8 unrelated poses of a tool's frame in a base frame.
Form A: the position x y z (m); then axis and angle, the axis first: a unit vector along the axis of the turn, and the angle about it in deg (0 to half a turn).
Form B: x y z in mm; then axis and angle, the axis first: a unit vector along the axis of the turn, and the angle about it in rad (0 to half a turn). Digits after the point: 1 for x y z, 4 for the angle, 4 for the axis.
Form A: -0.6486 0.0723 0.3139 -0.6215 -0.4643 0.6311 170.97
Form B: -648.6 72.3 313.9 -0.6215 -0.4643 0.6311 2.9840
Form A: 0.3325 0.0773 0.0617 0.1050 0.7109 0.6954 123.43
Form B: 332.5 77.3 61.7 0.1050 0.7109 0.6954 2.1543
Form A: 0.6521 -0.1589 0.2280 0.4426 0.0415 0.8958 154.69
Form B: 652.1 -158.9 228.0 0.4426 0.0415 0.8958 2.6998
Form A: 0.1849 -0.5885 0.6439 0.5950 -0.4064 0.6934 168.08
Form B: 184.9 -588.5 643.9 0.5950 -0.4064 0.6934 2.9335
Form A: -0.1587 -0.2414 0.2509 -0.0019 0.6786 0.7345 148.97
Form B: -158.7 -241.4 250.9 -0.0019 0.6786 0.7345 2.6000
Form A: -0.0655 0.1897 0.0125 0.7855 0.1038 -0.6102 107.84
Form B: -65.5 189.7 12.5 0.7854 0.1038 -0.6102 1.8822
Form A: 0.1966 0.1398 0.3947 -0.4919 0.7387 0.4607 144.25
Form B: 196.6 139.8 394.7 -0.4919 0.7387 0.4607 2.5176
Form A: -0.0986 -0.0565 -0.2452 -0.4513 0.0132 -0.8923 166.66
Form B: -98.6 -56.5 -245.2 -0.4513 0.0132 -0.8923 2.9088
